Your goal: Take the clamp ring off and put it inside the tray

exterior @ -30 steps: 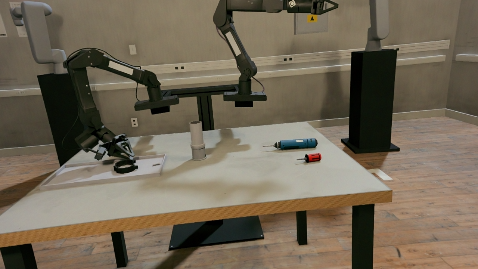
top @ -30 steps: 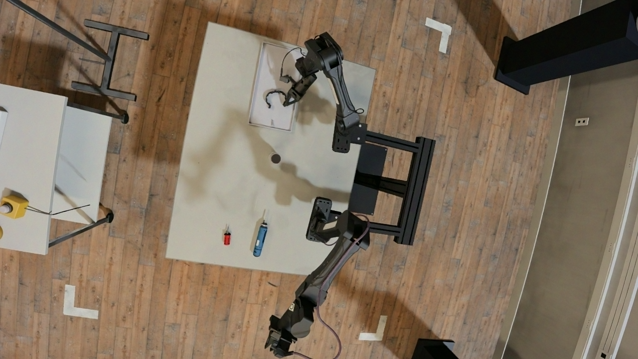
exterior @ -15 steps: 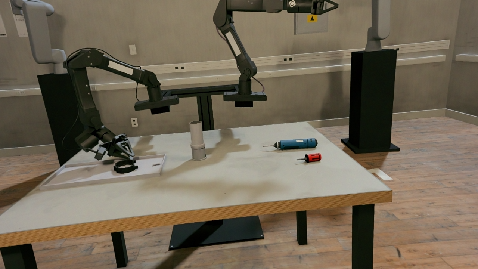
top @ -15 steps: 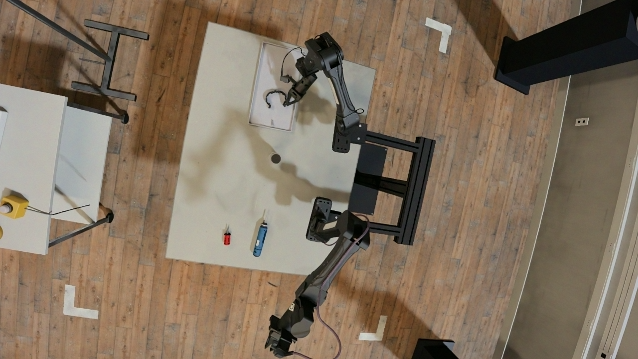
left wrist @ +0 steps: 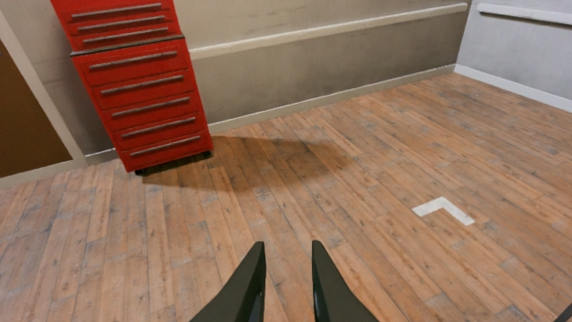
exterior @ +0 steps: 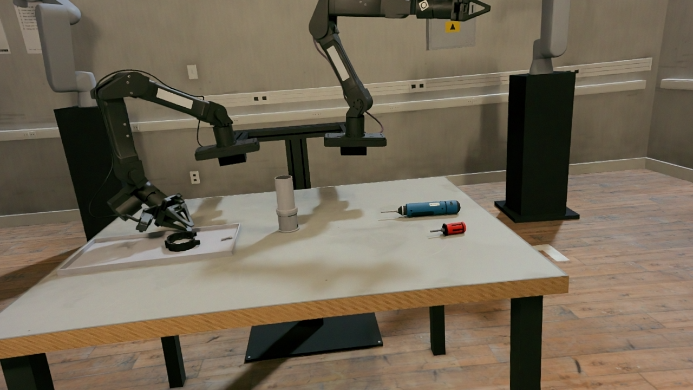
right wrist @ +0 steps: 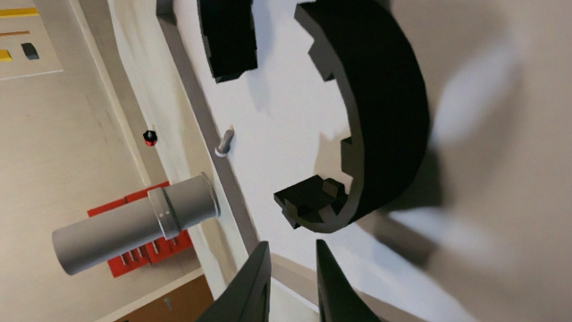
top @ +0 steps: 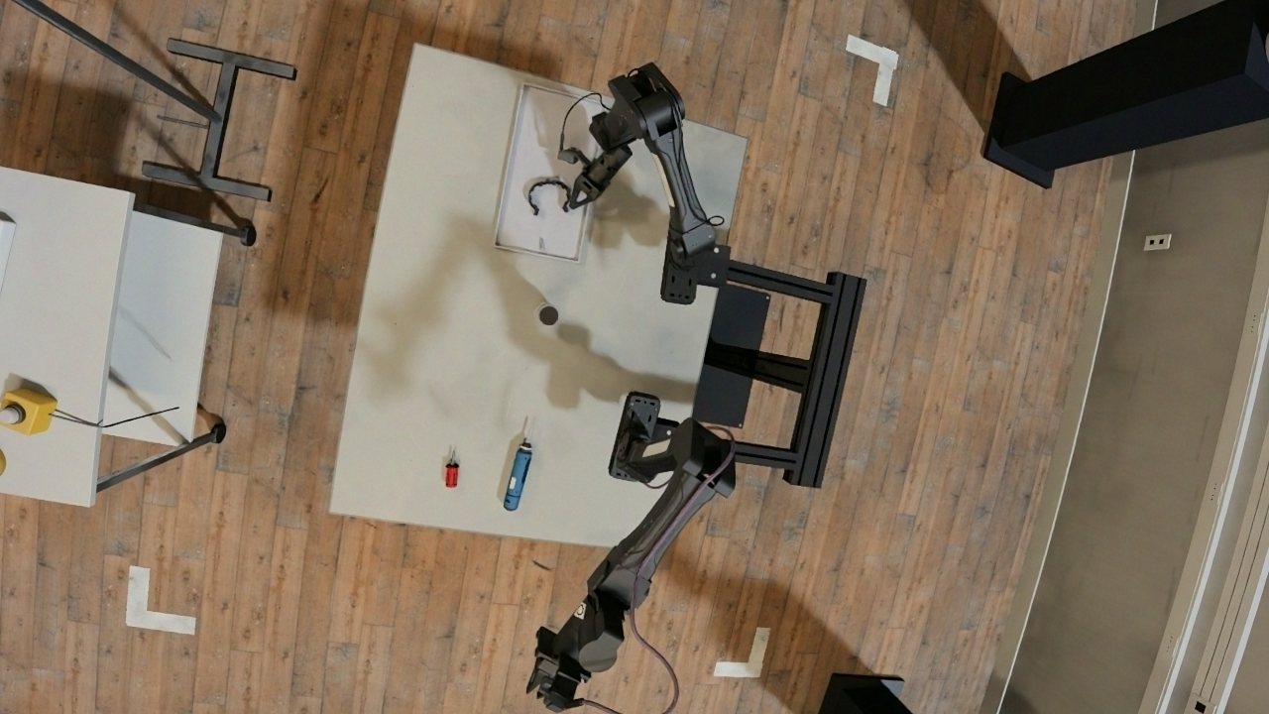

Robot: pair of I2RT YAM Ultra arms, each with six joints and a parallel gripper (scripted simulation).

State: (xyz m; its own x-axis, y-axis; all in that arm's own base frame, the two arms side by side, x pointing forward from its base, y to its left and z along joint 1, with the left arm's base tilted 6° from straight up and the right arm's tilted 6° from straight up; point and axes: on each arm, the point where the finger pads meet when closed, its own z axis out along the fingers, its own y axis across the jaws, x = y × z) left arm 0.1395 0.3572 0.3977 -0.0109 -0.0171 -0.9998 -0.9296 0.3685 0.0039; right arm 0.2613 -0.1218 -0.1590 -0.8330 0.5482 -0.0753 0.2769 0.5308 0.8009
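Note:
My right gripper is now 7 cm short of the black clamp ring, 1 cm to the left of it and 2 cm above it. Round my right hand: white tray (8 cm ahead, 6 cm to the right, 3 cm below); small screw (5 cm ahead, 12 cm to the left, 2 cm below); grey joint module (28 cm to the left).

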